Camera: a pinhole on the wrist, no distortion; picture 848 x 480 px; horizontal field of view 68.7 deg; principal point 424.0 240.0 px. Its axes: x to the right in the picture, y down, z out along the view. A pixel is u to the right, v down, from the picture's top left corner.
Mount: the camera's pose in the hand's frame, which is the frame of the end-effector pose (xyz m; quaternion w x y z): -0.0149 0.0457 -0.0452 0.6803 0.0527 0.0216 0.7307
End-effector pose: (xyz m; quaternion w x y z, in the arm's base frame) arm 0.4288 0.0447 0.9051 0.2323 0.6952 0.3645 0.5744
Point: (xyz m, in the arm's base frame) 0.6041 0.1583 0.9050
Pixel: 238 17
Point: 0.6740 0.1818 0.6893
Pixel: 45 327
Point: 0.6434 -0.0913 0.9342
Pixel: 781 440
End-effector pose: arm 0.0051 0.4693 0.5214 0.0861 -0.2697 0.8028 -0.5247
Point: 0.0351 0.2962 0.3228
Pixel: 594 181
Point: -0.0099 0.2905 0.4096
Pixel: 445 31
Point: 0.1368 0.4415 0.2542
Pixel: outside the picture
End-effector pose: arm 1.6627 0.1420 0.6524 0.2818 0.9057 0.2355 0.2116
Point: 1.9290 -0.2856 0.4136
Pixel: 701 366
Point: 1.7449 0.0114 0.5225
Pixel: 447 367
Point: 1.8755 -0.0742 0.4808
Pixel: 573 256
